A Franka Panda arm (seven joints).
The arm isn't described. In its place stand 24 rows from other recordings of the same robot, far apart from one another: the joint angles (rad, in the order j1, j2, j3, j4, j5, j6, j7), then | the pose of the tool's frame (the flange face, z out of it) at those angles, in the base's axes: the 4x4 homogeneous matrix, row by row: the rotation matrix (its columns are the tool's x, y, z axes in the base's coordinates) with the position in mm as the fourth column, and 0 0 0 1 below.
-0.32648 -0.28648 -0.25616 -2.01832 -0.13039 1.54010 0.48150 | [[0.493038 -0.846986 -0.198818 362.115], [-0.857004 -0.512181 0.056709 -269.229], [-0.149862 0.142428 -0.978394 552.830], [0 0 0 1]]
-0.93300 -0.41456 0.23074 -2.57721 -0.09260 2.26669 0.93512 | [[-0.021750 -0.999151 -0.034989 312.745], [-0.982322 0.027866 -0.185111 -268.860], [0.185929 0.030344 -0.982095 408.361], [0 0 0 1]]
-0.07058 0.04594 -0.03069 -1.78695 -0.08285 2.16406 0.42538 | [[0.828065 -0.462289 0.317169 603.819], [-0.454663 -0.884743 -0.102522 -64.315], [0.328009 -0.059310 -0.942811 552.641], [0 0 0 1]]
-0.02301 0.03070 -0.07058 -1.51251 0.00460 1.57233 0.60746 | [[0.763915 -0.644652 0.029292 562.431], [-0.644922 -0.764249 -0.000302 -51.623], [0.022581 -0.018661 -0.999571 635.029], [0 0 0 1]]
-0.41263 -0.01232 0.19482 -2.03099 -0.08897 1.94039 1.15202 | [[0.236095 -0.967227 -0.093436 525.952], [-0.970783 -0.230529 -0.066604 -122.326], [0.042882 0.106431 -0.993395 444.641], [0 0 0 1]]
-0.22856 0.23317 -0.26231 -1.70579 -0.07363 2.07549 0.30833 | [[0.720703 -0.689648 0.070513 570.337], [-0.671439 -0.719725 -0.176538 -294.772], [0.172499 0.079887 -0.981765 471.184], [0 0 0 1]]
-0.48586 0.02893 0.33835 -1.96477 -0.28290 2.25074 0.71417 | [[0.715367 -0.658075 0.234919 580.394], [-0.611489 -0.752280 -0.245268 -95.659], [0.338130 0.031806 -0.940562 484.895], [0 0 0 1]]
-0.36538 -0.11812 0.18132 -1.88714 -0.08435 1.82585 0.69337 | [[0.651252 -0.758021 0.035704 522.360], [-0.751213 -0.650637 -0.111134 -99.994], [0.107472 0.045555 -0.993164 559.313], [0 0 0 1]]
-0.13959 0.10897 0.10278 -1.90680 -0.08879 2.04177 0.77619 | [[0.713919 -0.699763 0.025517 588.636], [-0.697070 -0.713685 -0.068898 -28.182], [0.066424 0.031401 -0.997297 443.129], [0 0 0 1]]
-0.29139 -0.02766 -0.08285 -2.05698 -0.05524 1.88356 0.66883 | [[0.515088 -0.843361 -0.153059 488.160], [-0.852908 -0.522025 0.006099 -196.394], [-0.085044 0.127404 -0.988198 436.567], [0 0 0 1]]
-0.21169 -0.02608 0.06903 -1.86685 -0.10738 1.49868 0.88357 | [[0.503476 -0.791692 -0.346029 506.617], [-0.853965 -0.516861 -0.059984 -84.722], [-0.131360 0.325697 -0.936304 498.438], [0 0 0 1]]
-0.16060 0.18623 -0.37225 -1.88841 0.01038 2.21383 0.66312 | [[0.363231 -0.926175 0.101307 536.318], [-0.918724 -0.374132 -0.126375 -304.186], [0.154947 -0.047170 -0.986796 428.828], [0 0 0 1]]
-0.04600 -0.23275 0.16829 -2.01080 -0.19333 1.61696 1.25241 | [[0.453062 -0.881714 -0.131587 469.012], [-0.876488 -0.413608 -0.246369 43.770], [0.162801 0.226955 -0.960202 542.485], [0 0 0 1]]
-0.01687 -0.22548 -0.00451 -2.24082 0.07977 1.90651 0.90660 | [[0.568354 -0.815969 -0.105681 467.889], [-0.813235 -0.576617 0.078502 -4.331], [-0.124992 0.041327 -0.991297 453.076], [0 0 0 1]]
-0.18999 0.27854 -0.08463 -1.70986 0.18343 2.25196 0.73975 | [[0.435980 -0.852298 0.288980 641.403], [-0.895355 -0.443209 0.043638 -170.286], [0.090886 -0.277765 -0.956340 454.331], [0 0 0 1]]
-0.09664 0.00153 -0.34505 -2.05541 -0.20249 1.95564 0.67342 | [[0.517579 -0.839919 -0.163240 481.057], [-0.855212 -0.501823 -0.129560 -242.124], [0.026902 0.206662 -0.978042 428.302], [0 0 0 1]]
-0.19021 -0.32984 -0.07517 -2.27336 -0.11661 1.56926 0.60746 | [[0.616508 -0.691877 -0.375798 388.700], [-0.745685 -0.666290 0.003380 -120.165], [-0.252729 0.278143 -0.926695 463.906], [0 0 0 1]]
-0.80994 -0.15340 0.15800 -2.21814 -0.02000 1.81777 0.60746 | [[0.288668 -0.931481 -0.221392 373.241], [-0.940634 -0.319040 0.115851 -285.328], [-0.178546 0.174806 -0.968279 422.357], [0 0 0 1]]
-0.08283 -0.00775 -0.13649 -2.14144 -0.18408 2.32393 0.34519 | [[0.881718 -0.443060 0.162087 541.598], [-0.416903 -0.892549 -0.171895 -124.176], [0.220830 0.083988 -0.971689 426.268], [0 0 0 1]]
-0.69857 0.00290 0.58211 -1.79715 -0.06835 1.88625 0.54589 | [[0.795434 -0.600853 0.079122 568.431], [-0.596498 -0.799285 -0.073030 -71.956], [0.107122 0.010894 -0.994186 543.245], [0 0 0 1]]
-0.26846 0.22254 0.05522 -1.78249 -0.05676 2.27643 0.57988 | [[0.689173 -0.677851 0.256044 631.269], [-0.681696 -0.726324 -0.088003 -140.550], [0.245624 -0.113895 -0.962651 457.017], [0 0 0 1]]
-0.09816 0.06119 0.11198 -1.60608 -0.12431 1.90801 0.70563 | [[0.754999 -0.609843 0.240972 602.844], [-0.603823 -0.789884 -0.107148 -2.572], [0.255683 -0.064608 -0.964599 606.273], [0 0 0 1]]
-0.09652 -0.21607 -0.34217 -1.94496 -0.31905 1.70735 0.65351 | [[0.518069 -0.846314 -0.123924 429.670], [-0.847393 -0.488139 -0.208914 -248.906], [0.116314 0.213244 -0.970050 567.435], [0 0 0 1]]
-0.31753 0.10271 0.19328 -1.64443 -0.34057 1.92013 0.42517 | [[0.874458 -0.462916 0.145024 604.041], [-0.402414 -0.859177 -0.316033 -104.410], [0.270898 0.217998 -0.937598 567.112], [0 0 0 1]]
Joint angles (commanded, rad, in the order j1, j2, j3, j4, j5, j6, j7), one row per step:
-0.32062 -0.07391 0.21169 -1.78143 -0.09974 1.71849 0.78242
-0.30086 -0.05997 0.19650 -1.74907 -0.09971 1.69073 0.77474
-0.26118 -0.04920 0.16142 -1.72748 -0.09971 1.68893 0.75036
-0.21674 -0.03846 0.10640 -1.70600 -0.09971 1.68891 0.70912
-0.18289 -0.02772 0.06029 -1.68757 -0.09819 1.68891 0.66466
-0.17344 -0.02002 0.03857 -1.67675 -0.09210 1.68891 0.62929
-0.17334 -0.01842 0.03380 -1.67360 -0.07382 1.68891 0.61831
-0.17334 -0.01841 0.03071 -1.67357 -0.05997 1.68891 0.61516
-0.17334 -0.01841 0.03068 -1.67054 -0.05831 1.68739 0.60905
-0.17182 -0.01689 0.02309 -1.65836 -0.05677 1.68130 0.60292
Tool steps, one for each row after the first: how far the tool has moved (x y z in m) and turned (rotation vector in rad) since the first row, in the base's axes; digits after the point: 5 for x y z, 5 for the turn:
0.00292 0.00115 0.00579 0.00445 0.00911 0.00956
0.00696 0.00240 0.01036 0.00719 0.00193 0.03849
0.01014 -0.00467 0.01498 0.00945 -0.00512 0.06912
0.01299 -0.01228 0.01796 0.01178 -0.00872 0.10103
0.01463 -0.01901 0.01884 0.01770 -0.00941 0.12341
0.01505 -0.01997 0.01932 0.03525 -0.01356 0.12807
0.01497 -0.02038 0.01924 0.04875 -0.01620 0.12690
0.01499 -0.02025 0.02055 0.04998 -0.01748 0.13276
0.01486 -0.02358 0.02499 0.05050 -0.02194 0.13245

